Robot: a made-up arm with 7 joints.
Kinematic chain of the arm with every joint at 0, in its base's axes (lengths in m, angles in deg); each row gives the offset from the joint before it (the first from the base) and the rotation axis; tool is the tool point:
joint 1: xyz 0 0 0 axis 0 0.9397 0.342
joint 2: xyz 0 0 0 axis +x
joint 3: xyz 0 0 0 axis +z
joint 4: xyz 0.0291 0 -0.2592 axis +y
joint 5: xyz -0.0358 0 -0.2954 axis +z
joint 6: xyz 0 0 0 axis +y
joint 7: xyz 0 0 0 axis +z
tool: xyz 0 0 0
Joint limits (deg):
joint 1: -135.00..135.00
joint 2: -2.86..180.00
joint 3: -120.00..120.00
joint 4: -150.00..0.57
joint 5: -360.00..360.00
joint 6: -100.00..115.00
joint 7: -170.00..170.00
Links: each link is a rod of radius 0.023 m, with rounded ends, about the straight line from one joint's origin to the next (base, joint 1, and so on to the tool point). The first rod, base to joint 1, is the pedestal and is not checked.
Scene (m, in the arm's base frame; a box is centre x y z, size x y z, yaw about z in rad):
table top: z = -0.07
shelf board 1: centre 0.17 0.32 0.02 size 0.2 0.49 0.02 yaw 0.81
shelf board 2: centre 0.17 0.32 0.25 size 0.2 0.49 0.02 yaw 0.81
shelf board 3: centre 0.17 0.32 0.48 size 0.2 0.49 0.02 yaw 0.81
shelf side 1: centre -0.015 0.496 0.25 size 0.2 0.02 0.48 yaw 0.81
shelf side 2: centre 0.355 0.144 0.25 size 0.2 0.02 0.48 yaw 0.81
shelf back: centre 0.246 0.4 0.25 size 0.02 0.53 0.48 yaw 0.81
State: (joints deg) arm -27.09 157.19 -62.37 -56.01 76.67 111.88 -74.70
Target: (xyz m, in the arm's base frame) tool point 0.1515 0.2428 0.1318
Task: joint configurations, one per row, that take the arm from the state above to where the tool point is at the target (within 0.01 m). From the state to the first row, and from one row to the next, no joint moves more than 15 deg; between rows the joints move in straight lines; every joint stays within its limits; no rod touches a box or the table.
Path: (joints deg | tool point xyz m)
1: -30.29 159.86 -49.13 -62.61 78.47 105.69 -65.45 | 0.0583 0.3201 0.3898
2: -33.48 162.53 -35.89 -69.21 80.28 99.50 -56.20 | 0.0812 0.2502 0.4176
3: -36.68 165.20 -22.65 -75.81 82.08 93.32 -46.95 | 0.0876 0.1658 0.4395
4: -39.87 167.87 -9.41 -82.41 83.88 87.13 -37.70 | 0.0767 0.0725 0.4481
5: -43.99 170.30 -20.40 -95.09 82.44 92.08 -45.10 | 0.0973 0.1017 0.3987
6: -48.10 172.72 -31.39 -107.77 81.00 97.03 -52.50 | 0.1059 0.1337 0.3397
7: -52.22 175.15 -42.38 -120.45 79.55 101.98 -59.90 | 0.1035 0.1599 0.2730
8: -56.33 177.57 -53.37 -133.13 78.11 106.93 -67.30 | 0.0935 0.1728 0.2020
9: -60.44 180.00 -64.36 -145.81 76.67 111.88 -74.70 | 0.0797 0.1673 0.1318
10: -46.05 172.60 -61.66 -135.39 76.67 111.88 -74.70 | 0.1154 0.2034 0.1395
11: -31.66 165.20 -58.96 -124.98 76.67 111.88 -74.70 | 0.1515 0.2428 0.1318

